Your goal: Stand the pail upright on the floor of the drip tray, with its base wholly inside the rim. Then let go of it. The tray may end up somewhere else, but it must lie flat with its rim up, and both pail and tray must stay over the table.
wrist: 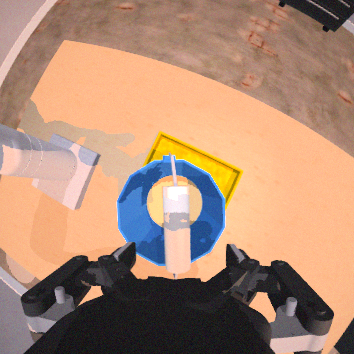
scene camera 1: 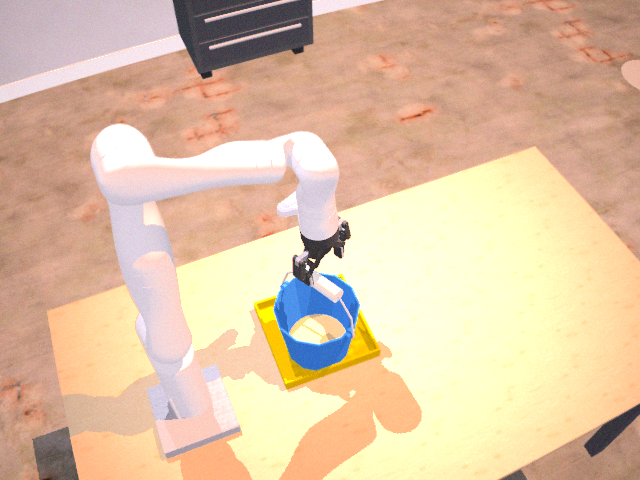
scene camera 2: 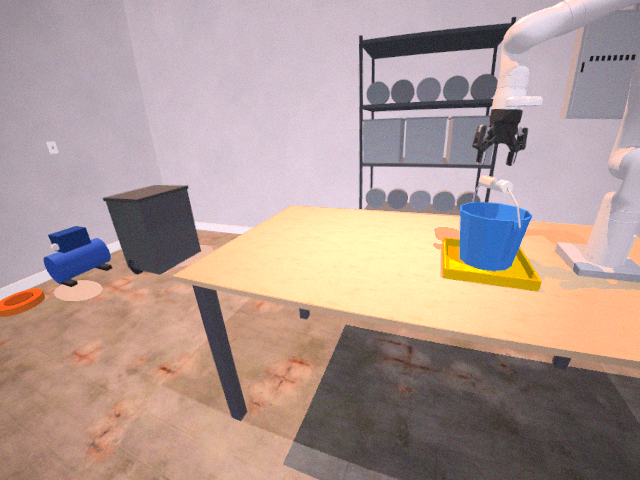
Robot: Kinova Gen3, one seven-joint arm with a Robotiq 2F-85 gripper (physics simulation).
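Pixels of known places: gripper, fingertip midpoint: (wrist: 179, 253) (scene camera 1: 324, 269) (scene camera 2: 494, 165); arm's base at its link origin: (wrist: 63, 164) (scene camera 1: 190, 400) (scene camera 2: 601, 259).
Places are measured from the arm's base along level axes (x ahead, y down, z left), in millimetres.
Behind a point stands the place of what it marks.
The blue pail (scene camera 1: 317, 356) @[x 290, y -72, z -94 mm] (scene camera 2: 488, 237) @[x 373, y -84, z 65 mm] (wrist: 135, 210) @[x 260, y -63, z -47 mm] stands upright in the yellow drip tray (scene camera 1: 333, 369) @[x 326, y 11, z -106 mm] (scene camera 2: 491, 279) @[x 370, y 12, z 132 mm] (wrist: 205, 165) @[x 395, y 25, z 98 mm]; its base looks to be inside the rim, near the tray's front side in scene camera 1. The tray lies flat on the table, rim up. The pail's white handle grip (scene camera 1: 328, 287) @[x 354, y -235, z -43 mm] (scene camera 2: 495, 183) @[x 360, y -226, z 10 mm] (wrist: 177, 250) @[x 358, y -236, z -36 mm] stands raised above its mouth on a thin bail. My gripper (scene camera 1: 324, 267) @[x 358, y -272, z -22 mm] (scene camera 2: 495, 161) @[x 358, y -272, z -22 mm] (wrist: 179, 253) @[x 358, y -272, z -22 mm] is wide open and empty, a little above the grip in scene camera 2. The pail hides part of the tray floor.
The arm's base plate (scene camera 1: 224, 408) @[x 57, y -2, z -61 mm] (scene camera 2: 602, 268) @[x 31, y 4, z 53 mm] (wrist: 87, 182) @[x 81, y 20, z -32 mm] is on the table (scene camera 1: 465, 284) @[x 761, y 29, z -83 mm] (scene camera 2: 336, 248) @[x 828, y 29, z -64 mm] beside the tray. A dark cabinet (scene camera 1: 248, 41) (scene camera 2: 155, 227) and a shelf rack (scene camera 2: 360, 129) stand off the table.
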